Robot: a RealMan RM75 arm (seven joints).
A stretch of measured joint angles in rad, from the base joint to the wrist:
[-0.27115, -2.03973, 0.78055, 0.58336, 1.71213, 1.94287, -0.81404]
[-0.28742, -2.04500, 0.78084, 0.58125, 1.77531, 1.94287, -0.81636]
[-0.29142, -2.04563, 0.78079, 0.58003, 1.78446, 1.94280, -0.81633]
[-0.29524, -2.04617, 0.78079, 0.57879, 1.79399, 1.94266, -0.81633]
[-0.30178, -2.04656, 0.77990, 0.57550, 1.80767, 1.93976, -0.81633]
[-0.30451, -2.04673, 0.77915, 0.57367, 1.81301, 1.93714, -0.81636]
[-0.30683, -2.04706, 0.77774, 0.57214, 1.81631, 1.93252, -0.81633]
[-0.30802, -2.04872, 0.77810, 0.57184, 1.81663, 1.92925, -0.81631]
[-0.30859, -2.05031, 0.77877, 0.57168, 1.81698, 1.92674, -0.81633]
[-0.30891, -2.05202, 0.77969, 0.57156, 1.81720, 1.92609, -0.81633]
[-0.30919, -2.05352, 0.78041, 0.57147, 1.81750, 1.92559, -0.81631]
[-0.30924, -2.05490, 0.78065, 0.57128, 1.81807, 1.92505, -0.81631]
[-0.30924, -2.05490, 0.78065, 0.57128, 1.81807, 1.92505, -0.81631]
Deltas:
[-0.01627, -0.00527, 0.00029, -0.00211, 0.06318, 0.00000, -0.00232]
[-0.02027, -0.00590, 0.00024, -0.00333, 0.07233, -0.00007, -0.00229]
[-0.02409, -0.00644, 0.00024, -0.00457, 0.08186, -0.00021, -0.00229]
[-0.03063, -0.00683, -0.00065, -0.00786, 0.09554, -0.00311, -0.00229]
[-0.03336, -0.00700, -0.00140, -0.00969, 0.10088, -0.00573, -0.00232]
[-0.03568, -0.00733, -0.00281, -0.01122, 0.10418, -0.01035, -0.00229]
[-0.03687, -0.00899, -0.00245, -0.01152, 0.10450, -0.01362, -0.00227]
[-0.03744, -0.01058, -0.00178, -0.01168, 0.10485, -0.01613, -0.00229]
[-0.03776, -0.01229, -0.00086, -0.01180, 0.10507, -0.01678, -0.00229]
[-0.03804, -0.01379, -0.00014, -0.01189, 0.10537, -0.01728, -0.00227]
[-0.03809, -0.01517, 0.00010, -0.01208, 0.10594, -0.01782, -0.00227]
[-0.03809, -0.01517, 0.00010, -0.01208, 0.10594, -0.01782, -0.00227]

